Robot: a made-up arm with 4 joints. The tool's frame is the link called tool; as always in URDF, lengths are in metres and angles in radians. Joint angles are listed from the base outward. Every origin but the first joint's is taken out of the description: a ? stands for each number. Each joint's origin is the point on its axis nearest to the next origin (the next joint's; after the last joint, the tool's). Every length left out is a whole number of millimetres.
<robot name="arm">
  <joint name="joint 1" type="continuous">
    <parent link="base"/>
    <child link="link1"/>
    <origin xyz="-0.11 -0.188 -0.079" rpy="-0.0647 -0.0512 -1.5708"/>
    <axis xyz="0 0 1"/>
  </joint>
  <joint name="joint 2" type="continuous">
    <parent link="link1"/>
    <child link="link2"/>
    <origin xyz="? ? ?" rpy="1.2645 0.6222 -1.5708"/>
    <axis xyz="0 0 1"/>
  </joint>
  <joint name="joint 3" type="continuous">
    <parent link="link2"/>
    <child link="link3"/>
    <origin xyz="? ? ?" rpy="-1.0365 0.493 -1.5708"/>
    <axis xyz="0 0 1"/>
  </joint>
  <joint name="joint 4" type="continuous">
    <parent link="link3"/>
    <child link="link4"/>
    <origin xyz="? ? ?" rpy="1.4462 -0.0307 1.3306"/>
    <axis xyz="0 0 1"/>
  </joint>
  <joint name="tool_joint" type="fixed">
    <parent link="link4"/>
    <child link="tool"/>
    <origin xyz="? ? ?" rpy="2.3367 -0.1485 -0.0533"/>
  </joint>
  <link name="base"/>
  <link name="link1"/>
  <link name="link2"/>
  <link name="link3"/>
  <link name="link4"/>
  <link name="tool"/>
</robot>
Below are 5 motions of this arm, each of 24 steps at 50 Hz.
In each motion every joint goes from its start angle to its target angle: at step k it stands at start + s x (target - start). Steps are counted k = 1, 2, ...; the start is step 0. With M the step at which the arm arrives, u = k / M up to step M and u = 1 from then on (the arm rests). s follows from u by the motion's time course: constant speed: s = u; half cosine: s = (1 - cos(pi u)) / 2; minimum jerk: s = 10 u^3 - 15 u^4 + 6 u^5.
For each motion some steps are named. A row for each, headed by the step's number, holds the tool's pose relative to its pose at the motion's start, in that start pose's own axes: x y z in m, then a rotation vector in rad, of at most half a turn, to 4 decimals.
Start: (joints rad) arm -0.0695 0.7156 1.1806 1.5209
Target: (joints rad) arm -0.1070 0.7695 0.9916 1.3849
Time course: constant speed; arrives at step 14
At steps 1, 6, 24:
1: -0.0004 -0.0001 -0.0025 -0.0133 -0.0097 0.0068
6: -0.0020 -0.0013 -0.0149 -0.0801 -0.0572 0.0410
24: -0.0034 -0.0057 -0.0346 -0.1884 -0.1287 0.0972

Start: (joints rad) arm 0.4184 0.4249 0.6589 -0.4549
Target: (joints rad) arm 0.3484 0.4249 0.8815 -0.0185
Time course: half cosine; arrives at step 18
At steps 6, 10, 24:
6: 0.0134 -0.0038 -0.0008 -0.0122 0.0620 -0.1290
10: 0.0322 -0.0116 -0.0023 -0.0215 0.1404 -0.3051
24: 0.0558 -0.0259 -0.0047 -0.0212 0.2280 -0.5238

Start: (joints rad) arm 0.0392 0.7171 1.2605 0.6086
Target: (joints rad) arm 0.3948 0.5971 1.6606 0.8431
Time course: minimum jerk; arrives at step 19
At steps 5, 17, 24:
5: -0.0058 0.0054 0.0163 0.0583 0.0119 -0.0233
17: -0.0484 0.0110 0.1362 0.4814 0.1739 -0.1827
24: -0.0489 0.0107 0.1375 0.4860 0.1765 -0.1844

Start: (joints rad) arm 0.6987 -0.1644 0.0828 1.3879
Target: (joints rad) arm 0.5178 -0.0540 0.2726 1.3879
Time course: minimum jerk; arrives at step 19
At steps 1, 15, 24:
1: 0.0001 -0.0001 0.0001 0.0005 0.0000 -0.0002
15: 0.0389 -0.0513 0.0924 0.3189 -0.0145 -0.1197
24: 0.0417 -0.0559 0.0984 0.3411 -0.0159 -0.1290

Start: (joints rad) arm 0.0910 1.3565 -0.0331 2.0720
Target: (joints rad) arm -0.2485 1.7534 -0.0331 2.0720
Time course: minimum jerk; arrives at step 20
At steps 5, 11, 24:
5: 0.0090 0.0046 0.0056 0.0212 -0.0149 -0.0393
11: 0.0494 0.0239 0.0279 0.1095 -0.1002 -0.2248
24: 0.0799 0.0384 0.0407 0.1668 -0.1889 -0.3766

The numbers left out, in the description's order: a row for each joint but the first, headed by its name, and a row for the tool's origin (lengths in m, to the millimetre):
joint 2: 0.222 0.113 0
joint 3: 0.197 0.119 0
joint 4: 0.151 0.048 0
tool: -0.071 -0.061 0

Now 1 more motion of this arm.
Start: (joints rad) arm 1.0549 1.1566 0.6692 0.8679
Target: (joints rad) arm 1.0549 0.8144 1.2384 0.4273
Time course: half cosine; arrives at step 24
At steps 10, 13, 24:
10: 0.0167 -0.0071 -0.0088 0.1268 -0.0908 -0.0026
13: 0.0256 -0.0117 -0.0161 0.1827 -0.1431 -0.0183
24: 0.0449 -0.0237 -0.0388 0.2737 -0.2679 -0.0842

